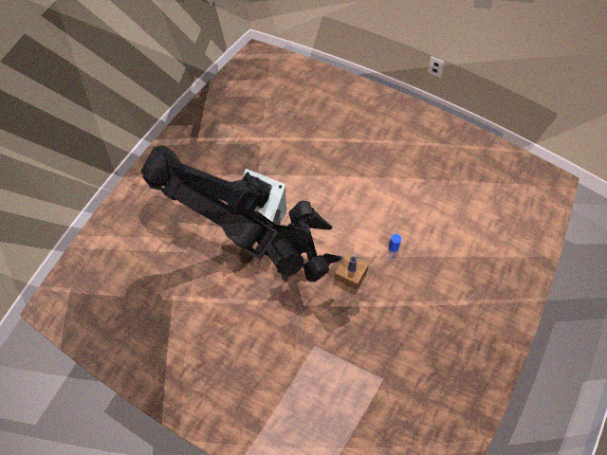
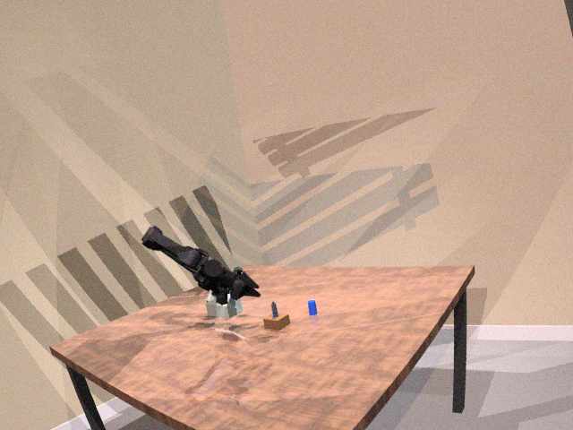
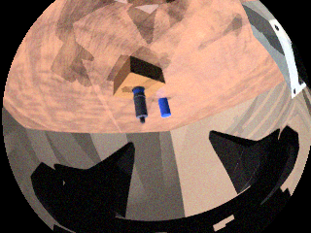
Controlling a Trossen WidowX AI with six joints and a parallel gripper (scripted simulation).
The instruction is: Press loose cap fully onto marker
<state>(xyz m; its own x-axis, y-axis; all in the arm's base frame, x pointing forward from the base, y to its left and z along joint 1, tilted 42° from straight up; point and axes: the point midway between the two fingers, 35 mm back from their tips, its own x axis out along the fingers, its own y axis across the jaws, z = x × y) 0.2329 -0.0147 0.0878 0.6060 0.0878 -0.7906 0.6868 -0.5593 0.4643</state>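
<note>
Now: gripper tip 110 mm short of the blue cap, 130 mm to the right of it and 100 mm above it. From my gripper tip the other things lie so: holder block (50 mm ahead, 110 mm below).
</note>
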